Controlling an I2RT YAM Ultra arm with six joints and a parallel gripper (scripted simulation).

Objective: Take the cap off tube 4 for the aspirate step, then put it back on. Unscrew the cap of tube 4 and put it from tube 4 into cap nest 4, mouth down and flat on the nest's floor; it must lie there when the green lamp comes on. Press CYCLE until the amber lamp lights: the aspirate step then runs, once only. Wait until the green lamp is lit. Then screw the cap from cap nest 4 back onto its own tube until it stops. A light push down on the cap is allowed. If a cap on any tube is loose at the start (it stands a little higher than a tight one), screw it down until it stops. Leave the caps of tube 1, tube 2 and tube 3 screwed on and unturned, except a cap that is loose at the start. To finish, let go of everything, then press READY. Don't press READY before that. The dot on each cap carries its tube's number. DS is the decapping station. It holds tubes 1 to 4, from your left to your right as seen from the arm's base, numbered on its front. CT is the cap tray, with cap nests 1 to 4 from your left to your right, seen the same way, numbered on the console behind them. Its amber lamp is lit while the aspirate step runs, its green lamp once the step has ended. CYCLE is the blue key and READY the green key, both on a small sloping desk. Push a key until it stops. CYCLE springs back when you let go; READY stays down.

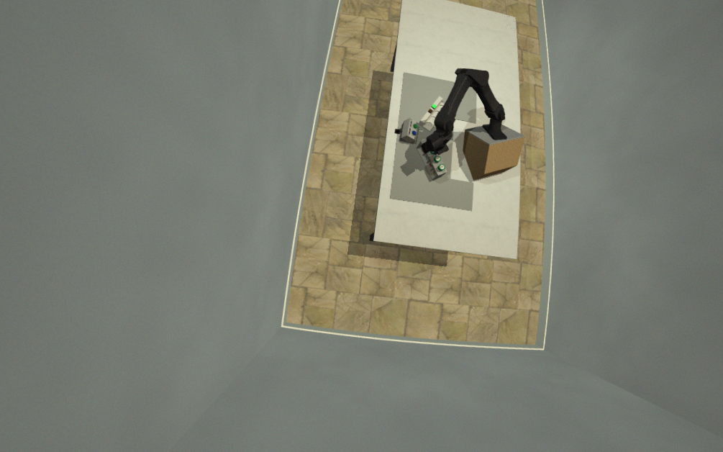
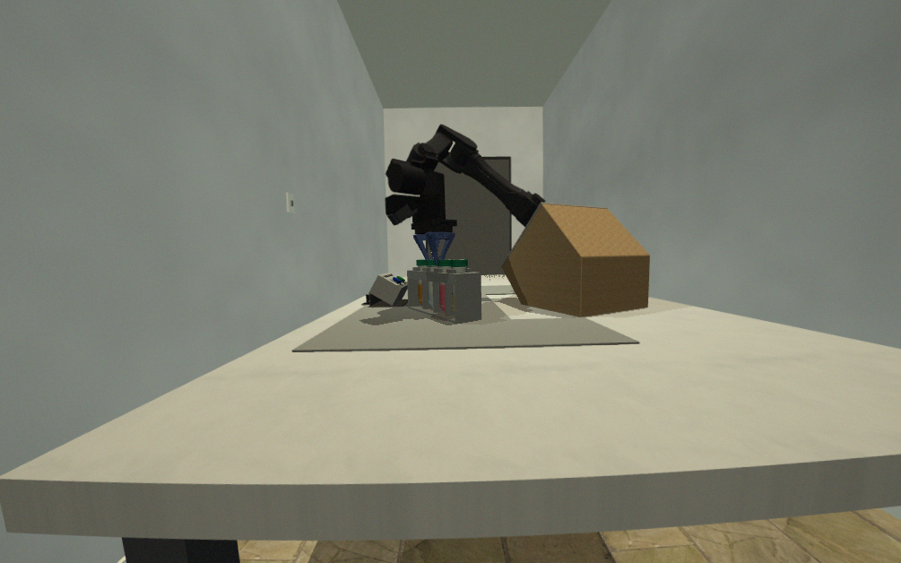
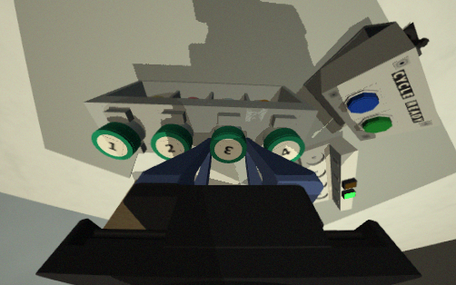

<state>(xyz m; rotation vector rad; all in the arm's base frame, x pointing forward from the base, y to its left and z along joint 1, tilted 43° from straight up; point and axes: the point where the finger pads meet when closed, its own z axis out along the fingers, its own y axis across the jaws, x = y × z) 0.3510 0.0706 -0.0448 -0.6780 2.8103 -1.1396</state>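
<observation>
Now: hand 17 cm to the left of the green ready key, 7 cm short of it and 5 cm above it. Also, from my hand: blue cycle key: 13 cm to the right, 8 cm ahead, 5 cm below.
</observation>
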